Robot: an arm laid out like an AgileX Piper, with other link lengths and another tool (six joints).
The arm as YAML. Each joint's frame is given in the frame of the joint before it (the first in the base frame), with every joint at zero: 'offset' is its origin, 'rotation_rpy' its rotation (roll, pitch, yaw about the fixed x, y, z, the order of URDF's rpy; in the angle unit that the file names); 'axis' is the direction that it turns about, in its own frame. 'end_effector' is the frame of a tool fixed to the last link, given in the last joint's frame.
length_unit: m
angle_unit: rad
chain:
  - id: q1
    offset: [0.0, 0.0, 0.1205]
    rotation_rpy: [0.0, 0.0, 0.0]
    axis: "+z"
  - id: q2
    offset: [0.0, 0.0, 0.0]
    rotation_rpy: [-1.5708, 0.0, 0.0]
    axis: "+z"
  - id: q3
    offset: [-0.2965, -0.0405, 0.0]
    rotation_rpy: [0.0, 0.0, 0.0]
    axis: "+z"
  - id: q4
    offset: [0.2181, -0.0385, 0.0]
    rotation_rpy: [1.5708, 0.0, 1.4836]
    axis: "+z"
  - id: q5
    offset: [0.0, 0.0, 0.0]
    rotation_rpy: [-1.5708, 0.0, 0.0]
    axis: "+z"
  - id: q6
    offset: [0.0, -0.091, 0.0]
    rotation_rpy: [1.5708, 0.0, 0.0]
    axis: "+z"
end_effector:
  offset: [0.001, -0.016, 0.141]
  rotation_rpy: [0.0, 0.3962, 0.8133]
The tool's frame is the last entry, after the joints.
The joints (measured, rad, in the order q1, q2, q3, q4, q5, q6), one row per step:
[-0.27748, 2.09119, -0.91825, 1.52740, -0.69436, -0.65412]
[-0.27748, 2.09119, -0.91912, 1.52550, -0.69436, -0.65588]
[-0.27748, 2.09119, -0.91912, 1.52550, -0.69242, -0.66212]
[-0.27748, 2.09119, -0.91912, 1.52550, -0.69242, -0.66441]
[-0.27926, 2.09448, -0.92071, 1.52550, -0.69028, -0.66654]
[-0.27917, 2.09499, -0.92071, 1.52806, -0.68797, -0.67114]
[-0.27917, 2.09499, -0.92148, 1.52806, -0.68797, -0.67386]
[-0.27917, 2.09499, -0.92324, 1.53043, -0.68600, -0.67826]
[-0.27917, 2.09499, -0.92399, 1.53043, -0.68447, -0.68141]
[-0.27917, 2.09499, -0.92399, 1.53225, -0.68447, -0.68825]
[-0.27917, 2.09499, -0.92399, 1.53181, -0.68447, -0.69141]
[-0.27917, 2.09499, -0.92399, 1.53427, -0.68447, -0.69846]
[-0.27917, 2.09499, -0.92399, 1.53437, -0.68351, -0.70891]
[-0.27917, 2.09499, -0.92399, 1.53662, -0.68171, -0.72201]
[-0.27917, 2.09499, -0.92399, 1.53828, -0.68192, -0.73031]
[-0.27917, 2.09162, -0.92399, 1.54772, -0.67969, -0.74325]
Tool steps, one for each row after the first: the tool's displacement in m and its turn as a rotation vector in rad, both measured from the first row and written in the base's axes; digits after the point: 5 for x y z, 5 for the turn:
[0.00054, -0.00018, 0.00033, -0.00143, 0.00067, 0.00285]
[0.00076, 0.00004, 0.00013, -0.00097, 0.00477, 0.00792]
[0.00076, 0.00001, 0.00016, -0.00142, 0.00642, 0.00945]
[0.00074, -0.00032, -0.00105, 0.00049, 0.00915, 0.01010]
[0.00064, 0.00013, -0.00170, 0.00288, 0.01213, 0.01209]
[0.00090, 0.00003, -0.00152, 0.00214, 0.01334, 0.01391]
[0.00140, 0.00021, -0.00157, 0.00355, 0.01408, 0.01569]
[0.00182, 0.00034, -0.00160, 0.00403, 0.01530, 0.01853]
[0.00160, 0.00035, -0.00165, 0.00353, 0.01995, 0.02151]
[0.00166, 0.00029, -0.00158, 0.00272, 0.02228, 0.02401]
[0.00136, 0.00033, -0.00167, 0.00248, 0.02699, 0.02658]
[0.00148, 0.00036, -0.00169, 0.00132, 0.03425, 0.03396]
[0.00142, 0.00059, -0.00195, 0.00134, 0.04291, 0.04165]
[0.00120, 0.00055, -0.00194, 0.00034, 0.04866, 0.04567]
[0.00062, 0.00107, -0.00150, 0.00315, 0.05284, 0.04722]

